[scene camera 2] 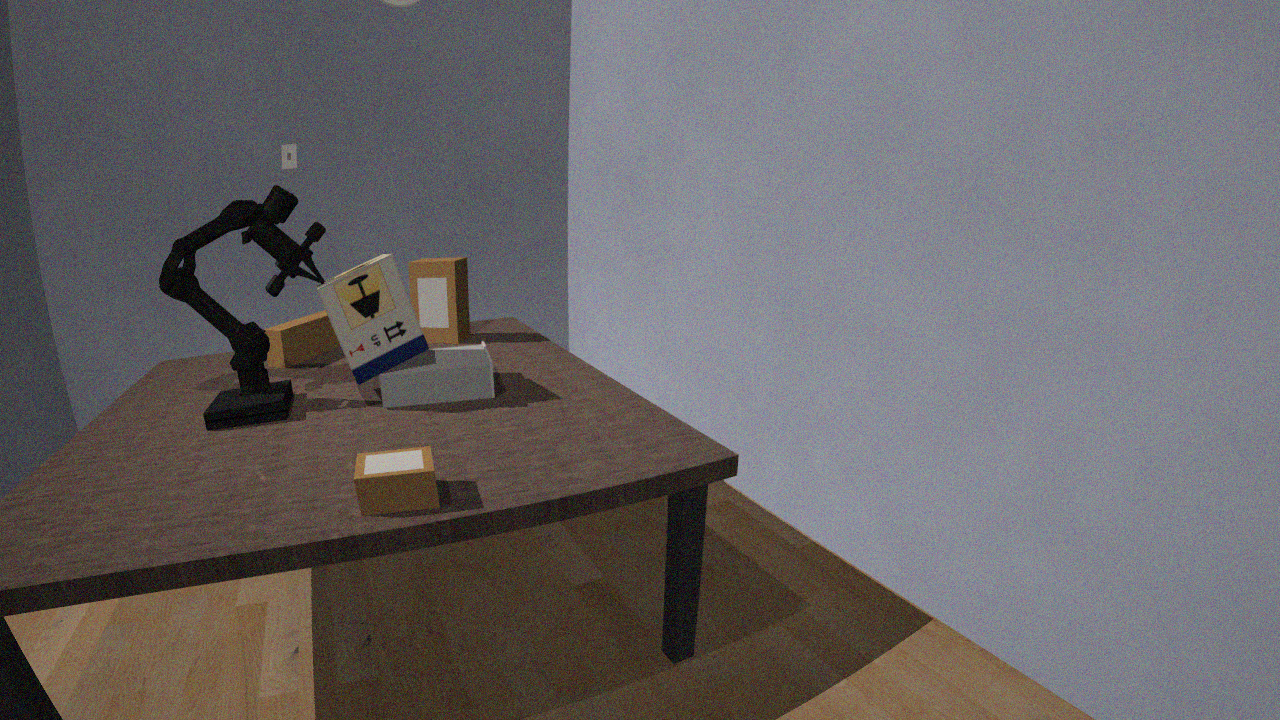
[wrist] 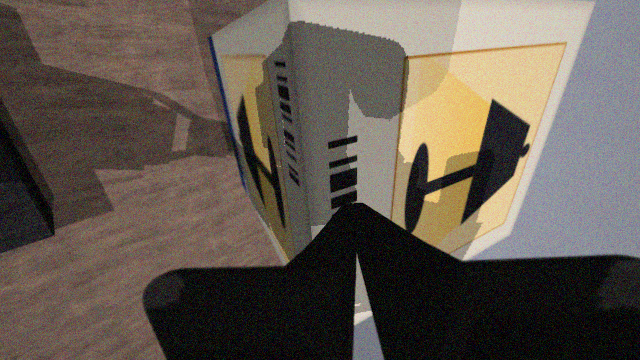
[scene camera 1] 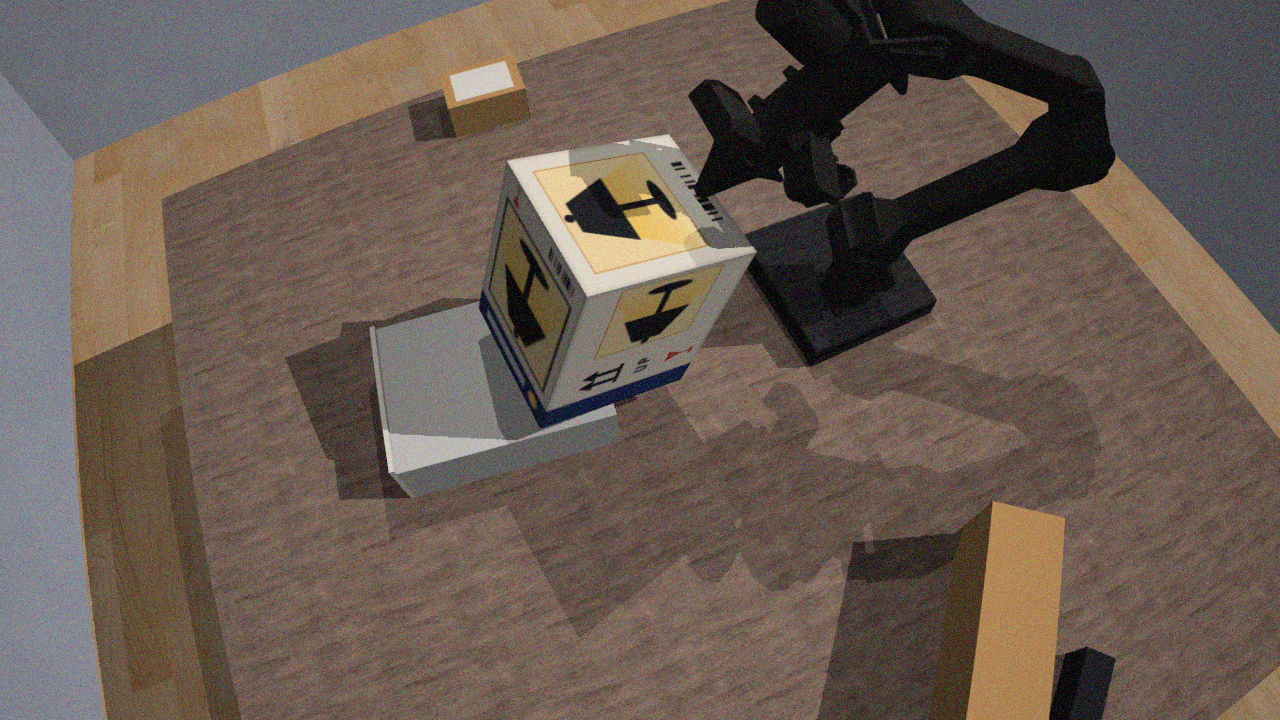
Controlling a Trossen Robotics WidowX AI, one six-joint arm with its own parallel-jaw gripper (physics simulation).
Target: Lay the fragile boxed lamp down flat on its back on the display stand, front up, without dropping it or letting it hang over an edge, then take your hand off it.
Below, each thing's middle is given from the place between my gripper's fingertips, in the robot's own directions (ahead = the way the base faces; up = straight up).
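Boxed lamp (scene camera 1: 606, 272): my hand is 10 mm to the right of it, 100 mm short of it and 90 mm above it. Display stand (scene camera 1: 452, 413): 250 mm ahead of my hand and 230 mm below it. Going by their middles, the boxed lamp is the nearest to my hand of the things named here.
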